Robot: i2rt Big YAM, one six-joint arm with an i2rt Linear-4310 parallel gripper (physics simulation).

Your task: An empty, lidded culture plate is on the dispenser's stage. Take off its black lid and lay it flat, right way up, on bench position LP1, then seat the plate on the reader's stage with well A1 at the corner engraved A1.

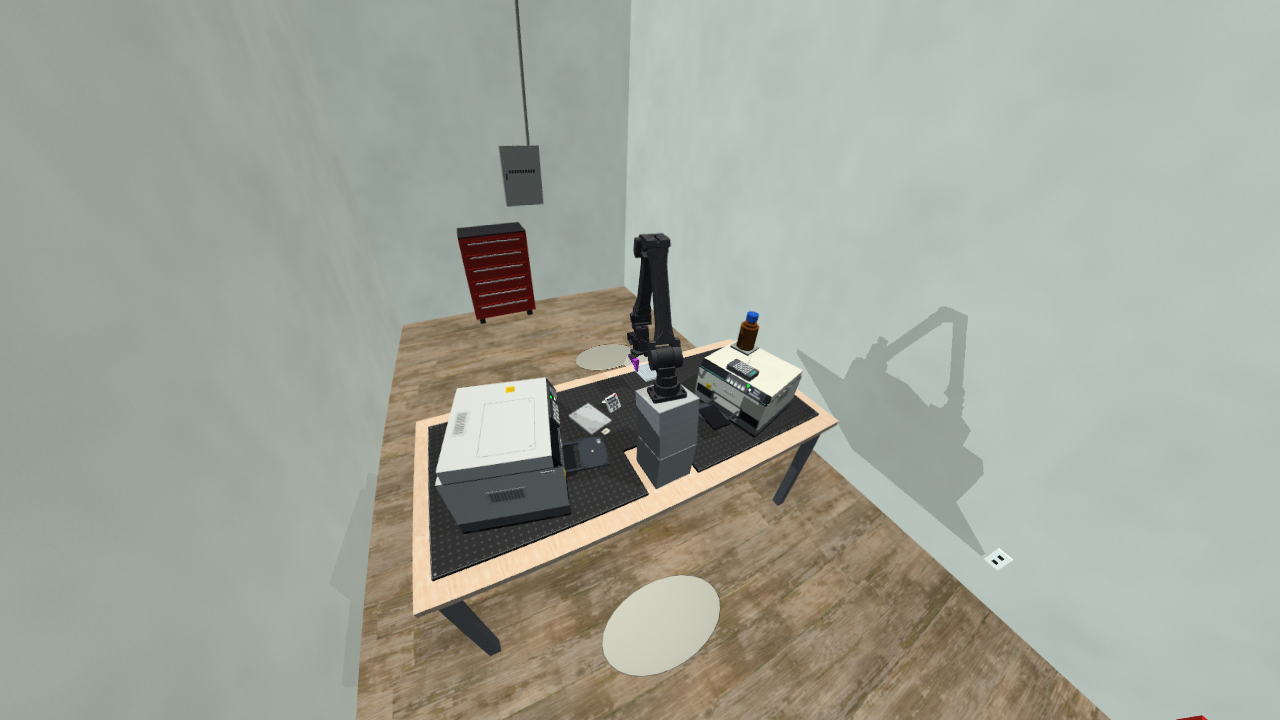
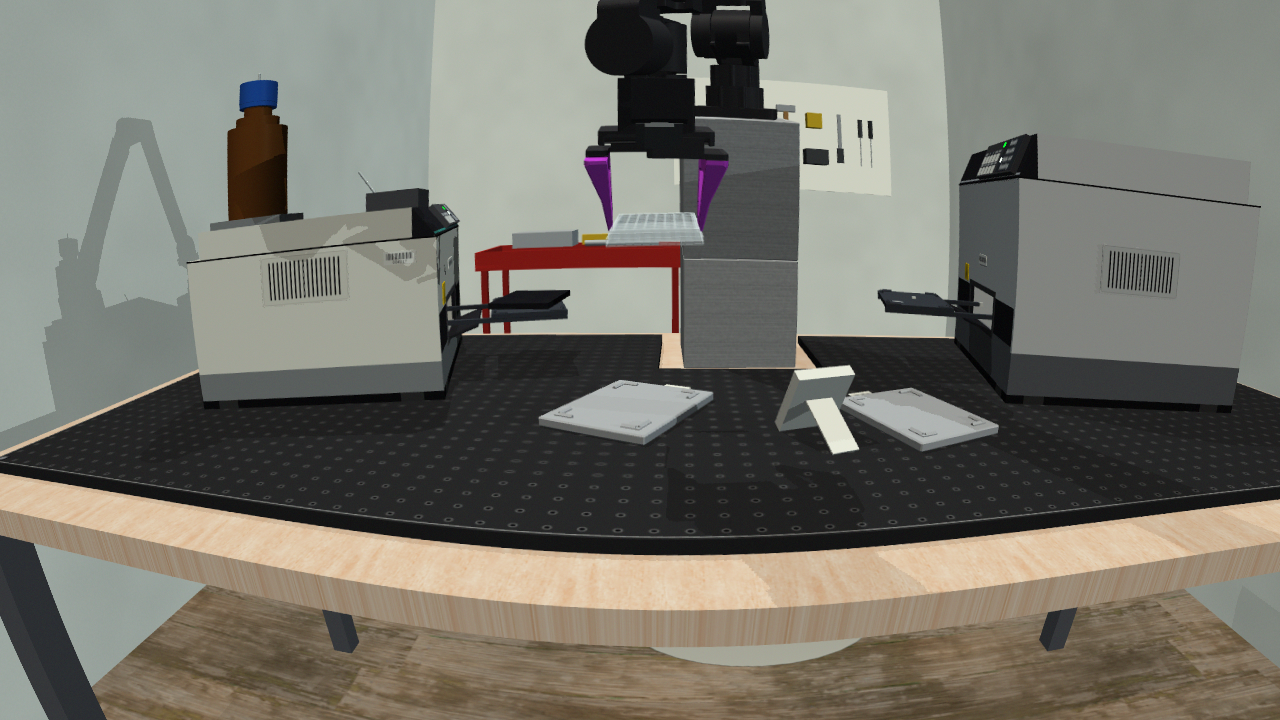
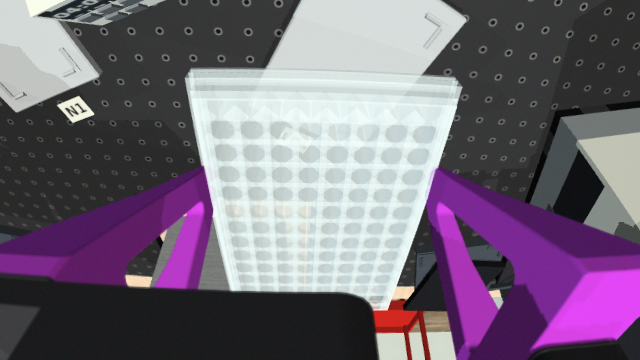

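The clear culture plate shows its wells with no black lid over them. My gripper is shut on its two long sides and holds it high above the bench, roughly level. Well A1 cannot be made out. The LP1 nest lies below the plate and bears no lid. The dispenser's stage sticks out below a flat black panel; I cannot tell whether this panel is the lid. The reader's stage bears no plate; its A1 engraving is unreadable.
The bottle-topped dispenser and reader flank the bench. The N1 nest and a propped timer stand between them. A grey pedestal carries the arm.
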